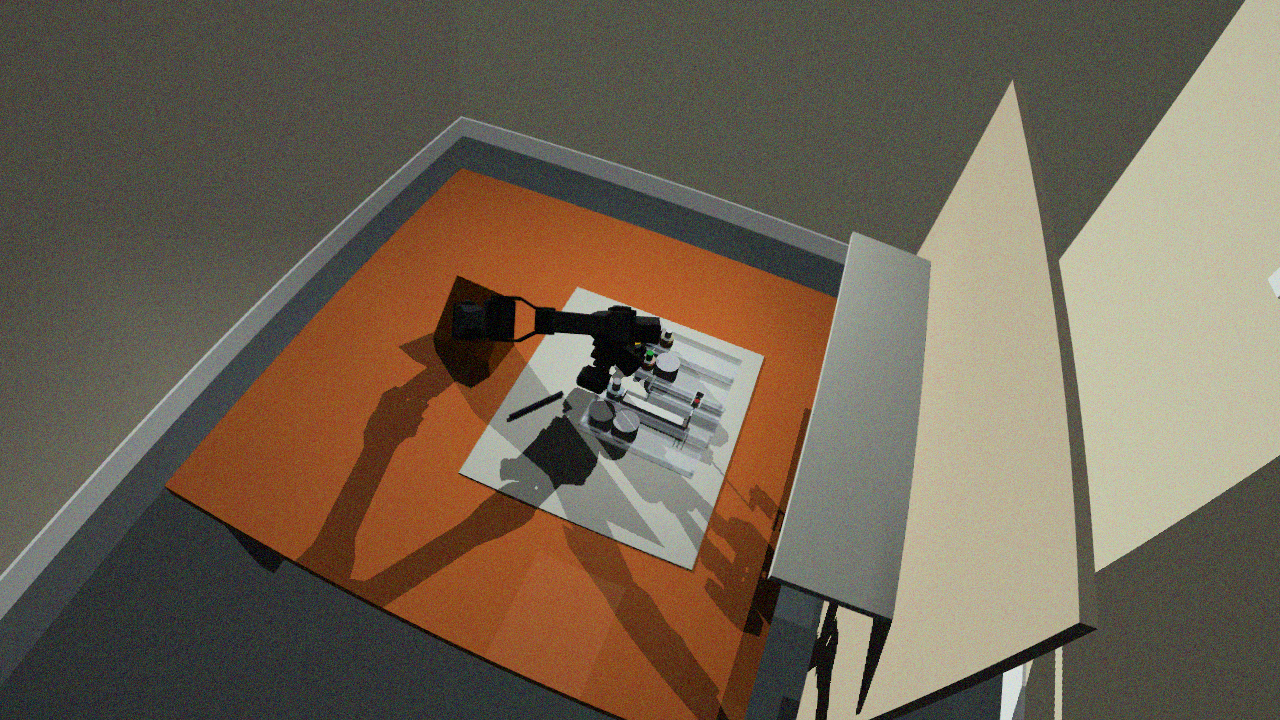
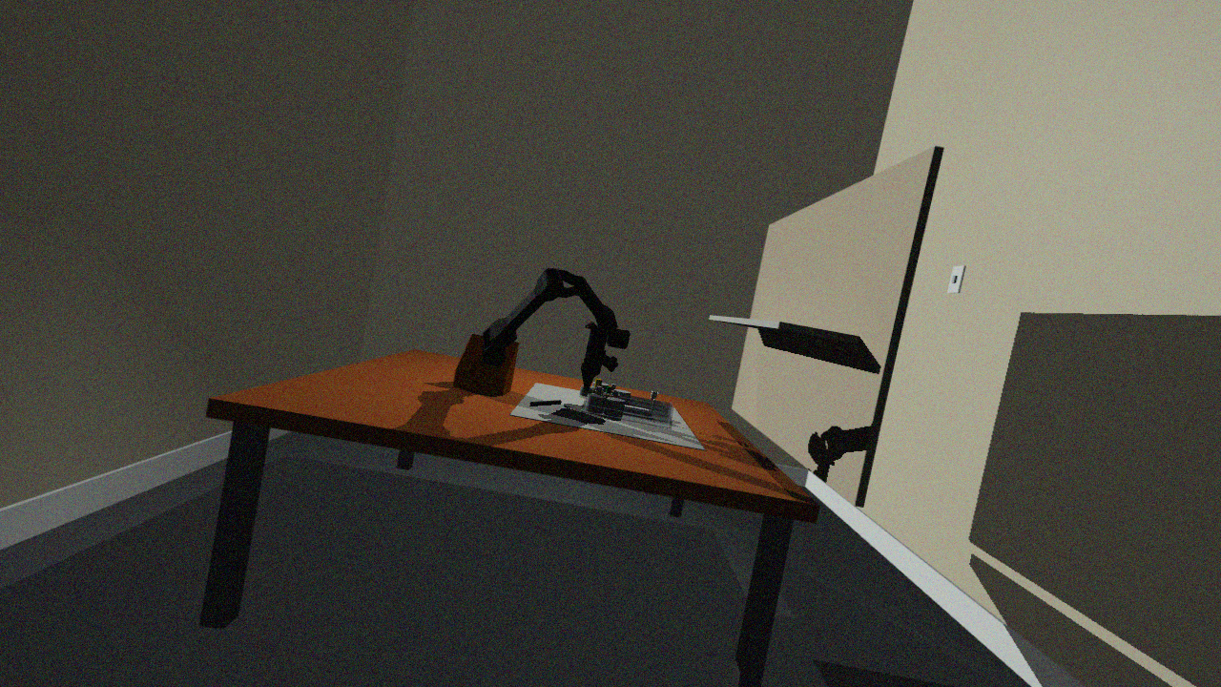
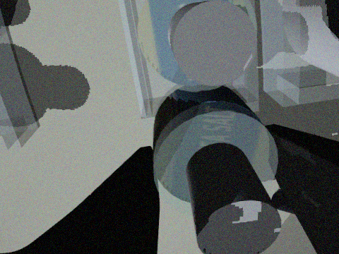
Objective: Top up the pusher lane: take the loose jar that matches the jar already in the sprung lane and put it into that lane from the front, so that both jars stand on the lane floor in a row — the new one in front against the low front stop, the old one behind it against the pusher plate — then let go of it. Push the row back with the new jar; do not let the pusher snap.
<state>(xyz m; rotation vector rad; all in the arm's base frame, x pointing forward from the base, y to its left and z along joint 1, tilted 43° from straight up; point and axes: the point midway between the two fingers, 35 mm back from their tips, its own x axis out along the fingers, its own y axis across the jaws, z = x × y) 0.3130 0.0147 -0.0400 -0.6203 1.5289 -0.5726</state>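
My gripper tip is 8 cm short of the white mat, 5 cm above it and 1 cm to the left of it. Also, from my gripper tip: grey shelf: 53 cm ahead, 32 cm above, 2 cm to the left; then thin black rod: 11 cm to the right, 11 cm behind, 4 cm below; then clear lane rack: 17 cm ahead, 3 cm to the left, 3 cm below.
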